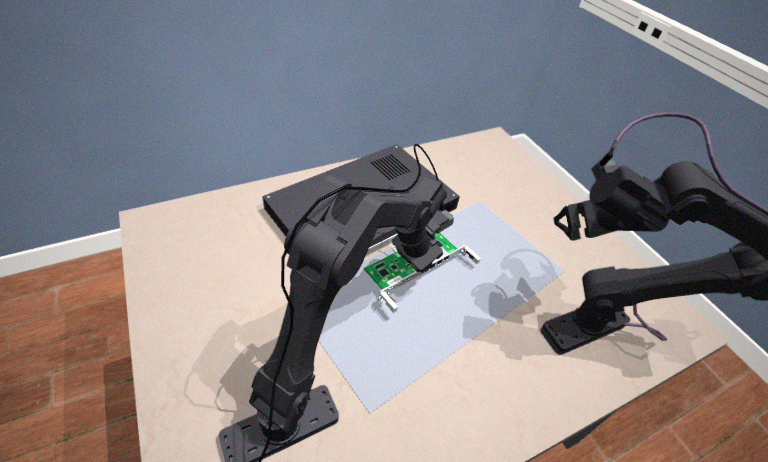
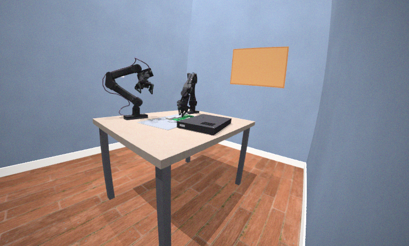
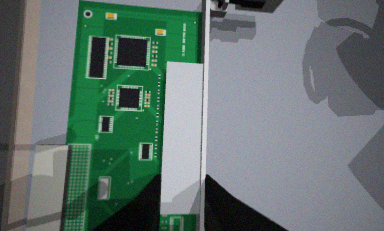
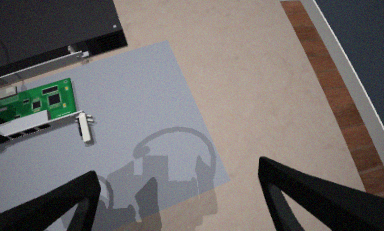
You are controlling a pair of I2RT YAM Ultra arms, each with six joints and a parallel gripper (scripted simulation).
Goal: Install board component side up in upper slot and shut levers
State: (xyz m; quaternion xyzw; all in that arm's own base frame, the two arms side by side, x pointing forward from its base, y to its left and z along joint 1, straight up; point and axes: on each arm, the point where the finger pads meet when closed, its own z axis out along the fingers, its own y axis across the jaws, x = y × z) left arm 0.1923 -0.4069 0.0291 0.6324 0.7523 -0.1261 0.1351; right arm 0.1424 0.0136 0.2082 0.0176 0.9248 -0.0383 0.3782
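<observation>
The mat is 40 mm behind my left hand, 20 mm to the right of it and 50 mm below it. Also, from my left hand: black enclosure 220 mm ahead, 50 mm to the left, 10 mm below.
</observation>
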